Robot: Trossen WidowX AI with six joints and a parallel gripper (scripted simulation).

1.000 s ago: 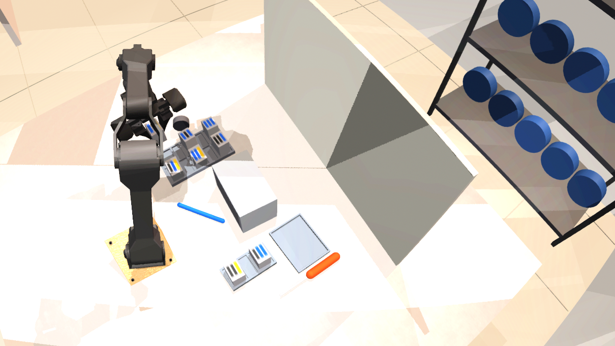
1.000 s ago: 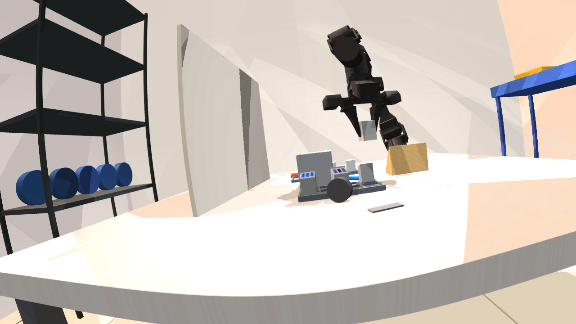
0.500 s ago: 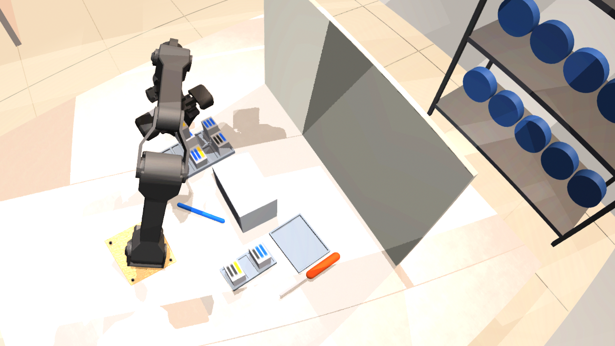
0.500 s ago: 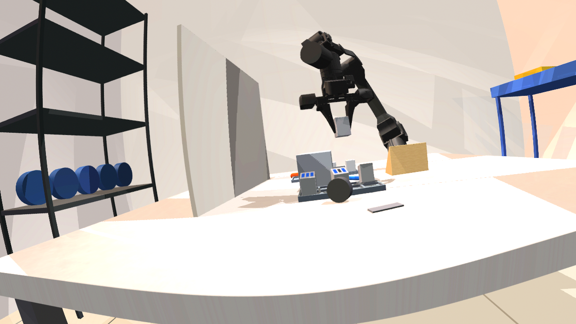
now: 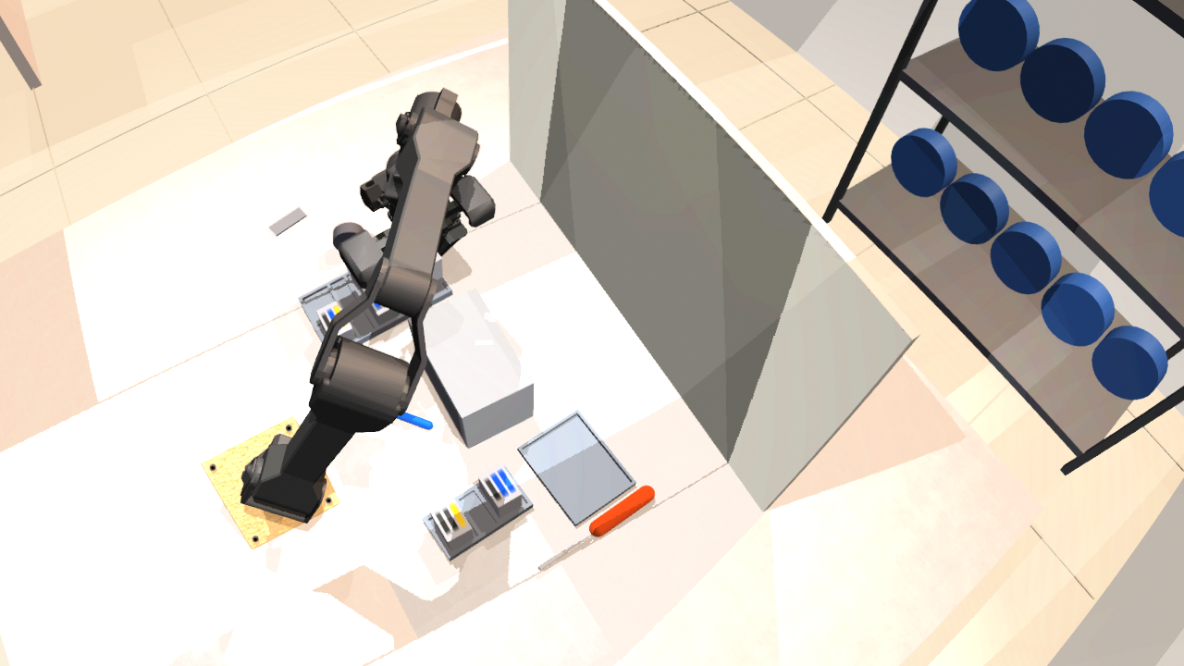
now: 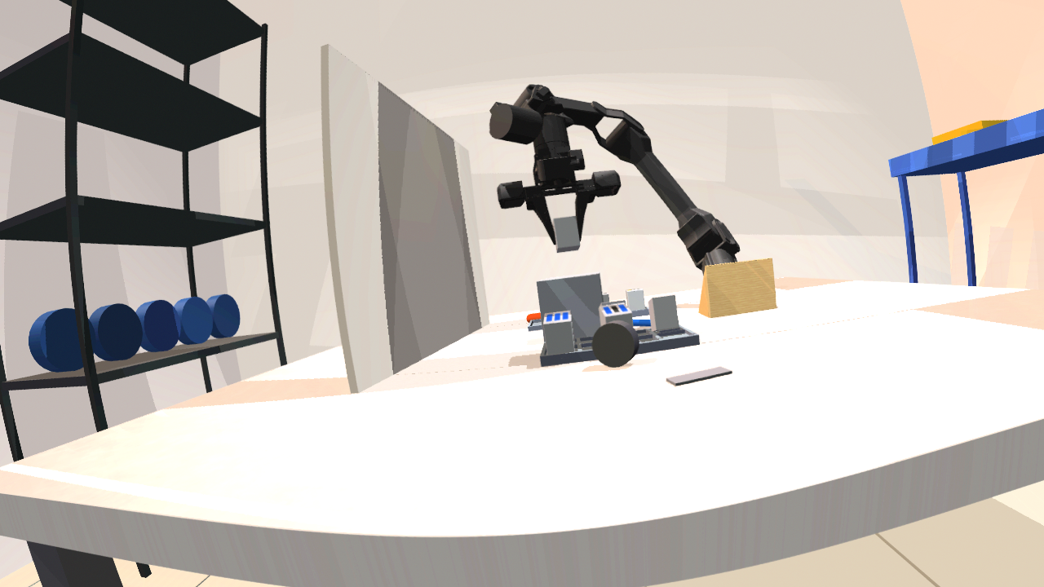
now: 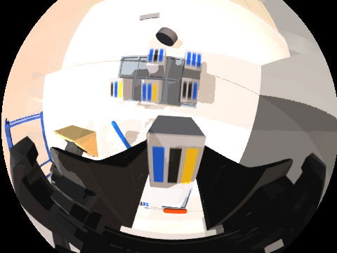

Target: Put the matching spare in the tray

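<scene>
Right now the shallow tray is 20 mm ahead of my gripper tip, 290 mm to the right of it and 150 mm below it. From my gripper tip the other things lie so: blue stick 130 mm behind, 70 mm to the right, 150 mm below; grey box 10 mm behind, 100 mm to the right, 100 mm below; grey spare 20 mm above.
</scene>
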